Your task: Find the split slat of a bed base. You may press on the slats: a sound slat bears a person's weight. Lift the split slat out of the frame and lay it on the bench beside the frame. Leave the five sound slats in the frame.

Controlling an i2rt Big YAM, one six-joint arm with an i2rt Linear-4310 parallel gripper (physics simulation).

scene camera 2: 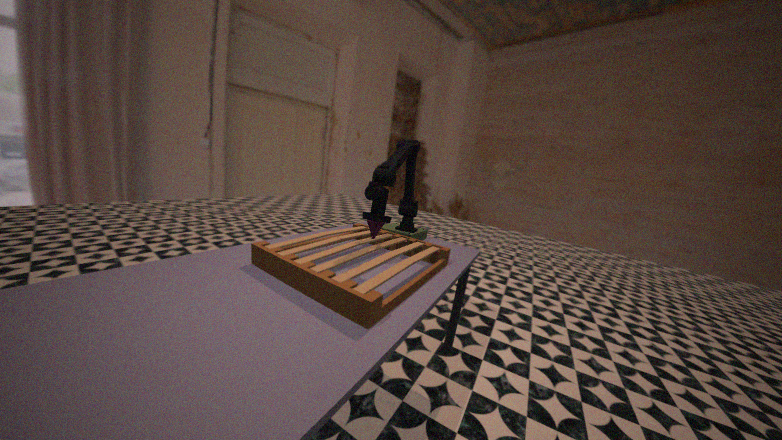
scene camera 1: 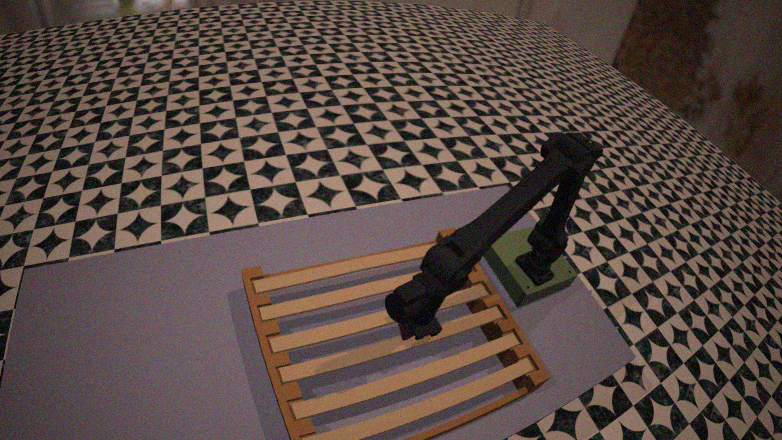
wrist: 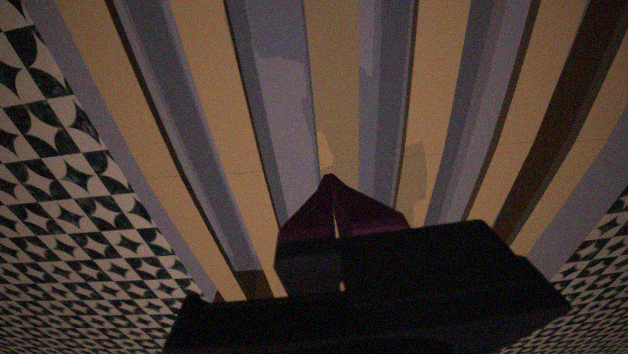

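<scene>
The bed base frame (scene camera 1: 291,389) (scene camera 2: 317,290) lies on the lavender bench (scene camera 1: 136,328) (scene camera 2: 164,355) and holds six pale wooden slats side by side. My gripper (scene camera 1: 406,336) (scene camera 2: 374,237) (wrist: 329,180) is shut and empty, pointing down with its dark purple fingertips over the fourth slat (scene camera 1: 464,325) (wrist: 332,75) from the back, around mid-length. I cannot tell whether the tips touch it. A faint thin line crosses several slats in the wrist view. The arm hides parts of the rear slats in scene camera 1. No slat shows plainly as split.
The arm stands on a green base block (scene camera 1: 503,257) (scene camera 2: 419,233) close to the right end of the frame. The bench extends to the left of the frame in scene camera 1. A bench leg (scene camera 2: 454,317) and the patterned tile floor show beyond the bench edge.
</scene>
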